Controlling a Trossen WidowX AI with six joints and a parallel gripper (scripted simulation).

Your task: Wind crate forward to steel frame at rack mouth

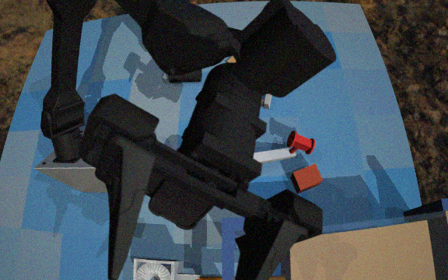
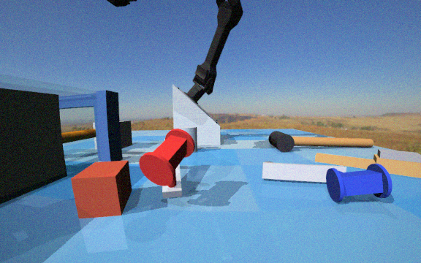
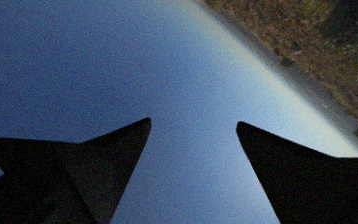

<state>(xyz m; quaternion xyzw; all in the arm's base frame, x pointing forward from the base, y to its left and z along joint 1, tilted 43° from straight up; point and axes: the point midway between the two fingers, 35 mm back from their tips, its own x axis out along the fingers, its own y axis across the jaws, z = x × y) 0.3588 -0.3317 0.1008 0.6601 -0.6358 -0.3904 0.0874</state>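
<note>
The red grip is 16 cm ahead of my gripper tip, 29 cm to the left of it and 46 cm below it. Also, from my gripper tip: crank with blue grip (11 cm ahead, 48 cm to the left, 49 cm below); then frame (1 cm ahead, 3 cm to the right, 39 cm below); then winch (17 cm behind, 5 cm to the right, 47 cm below).
</note>
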